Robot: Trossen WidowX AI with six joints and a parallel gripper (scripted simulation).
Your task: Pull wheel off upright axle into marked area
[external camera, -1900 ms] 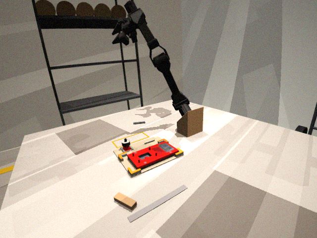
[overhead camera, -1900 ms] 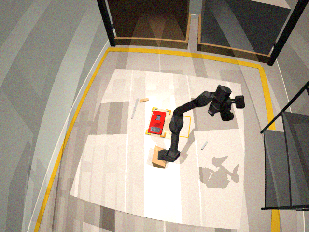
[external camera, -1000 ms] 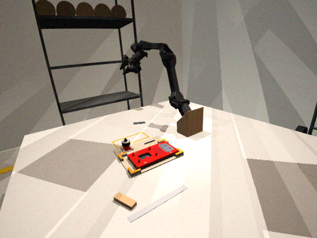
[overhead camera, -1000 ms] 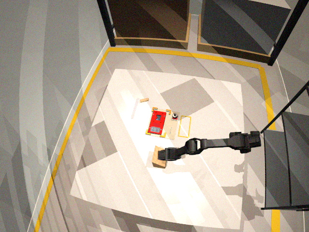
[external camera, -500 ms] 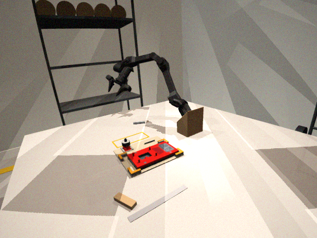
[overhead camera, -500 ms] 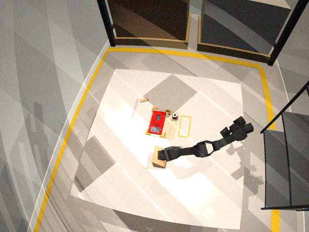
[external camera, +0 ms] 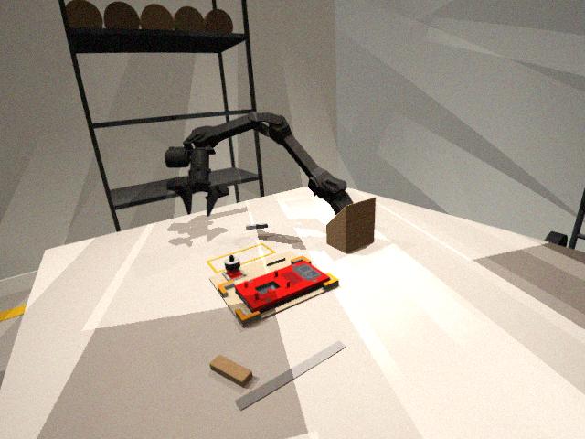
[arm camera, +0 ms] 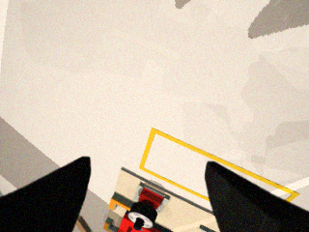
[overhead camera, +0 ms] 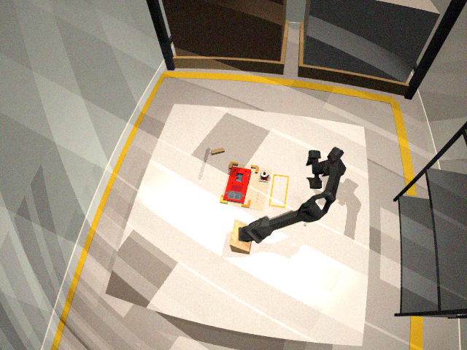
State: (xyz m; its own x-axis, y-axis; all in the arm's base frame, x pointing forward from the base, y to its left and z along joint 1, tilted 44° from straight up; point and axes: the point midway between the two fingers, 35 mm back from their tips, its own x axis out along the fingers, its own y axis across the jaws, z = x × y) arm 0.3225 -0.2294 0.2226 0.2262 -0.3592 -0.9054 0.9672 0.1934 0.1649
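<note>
Right now the wheel is 2 cm ahead of my gripper tip, 22 cm to the left of it and 8 cm below it. Round my gripper tip: wooden block 19 cm ahead, 48 cm to the left, 11 cm below; grey strip 11 cm ahead, 56 cm to the left, 11 cm below.
</note>
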